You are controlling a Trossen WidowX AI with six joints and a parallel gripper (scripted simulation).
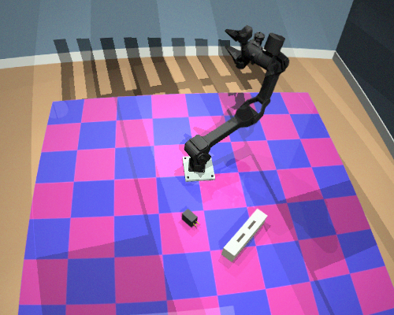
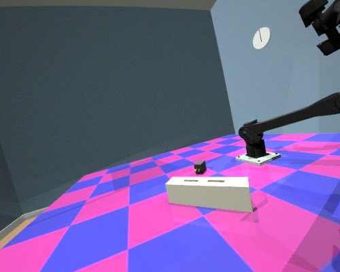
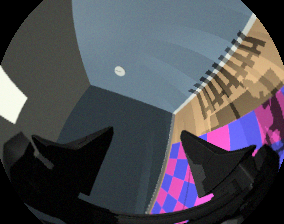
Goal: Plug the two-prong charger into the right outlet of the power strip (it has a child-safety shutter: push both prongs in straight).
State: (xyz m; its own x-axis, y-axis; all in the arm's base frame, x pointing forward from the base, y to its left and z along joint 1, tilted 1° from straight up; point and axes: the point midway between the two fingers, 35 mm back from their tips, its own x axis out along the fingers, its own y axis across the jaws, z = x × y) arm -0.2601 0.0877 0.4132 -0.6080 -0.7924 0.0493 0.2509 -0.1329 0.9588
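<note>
The black two-prong charger lies 53 cm ahead of my gripper tip, 7 cm to the right of it and 41 cm below it.
</note>
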